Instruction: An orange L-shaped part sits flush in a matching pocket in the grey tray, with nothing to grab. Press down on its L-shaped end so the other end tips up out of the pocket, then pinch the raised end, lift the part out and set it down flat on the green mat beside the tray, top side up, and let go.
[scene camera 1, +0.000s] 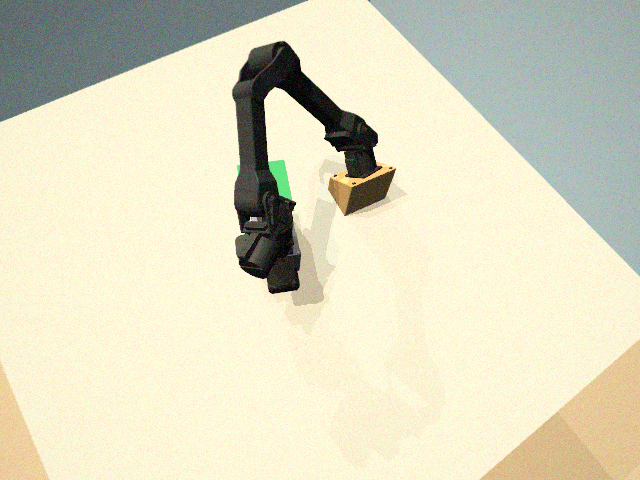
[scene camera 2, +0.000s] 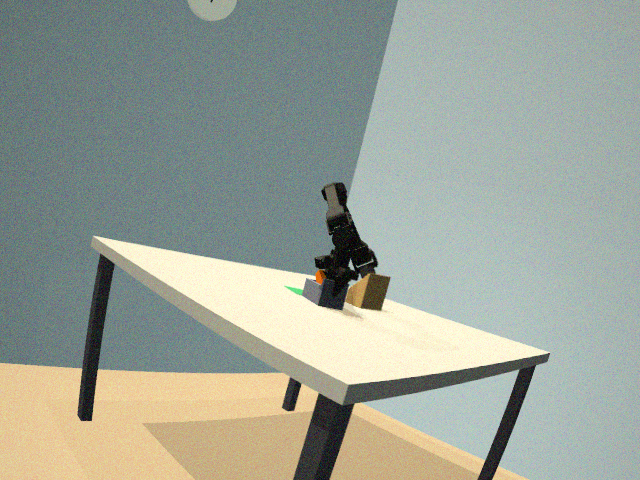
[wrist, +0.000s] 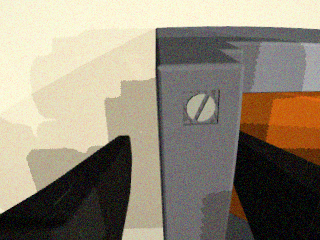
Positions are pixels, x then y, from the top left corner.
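You'd find my gripper in scene camera 1 (277, 264), and it's visible in scene camera 2 and the wrist view too. On my gripper, (wrist: 96, 192) and (scene camera 2: 333, 286) are the same spot.
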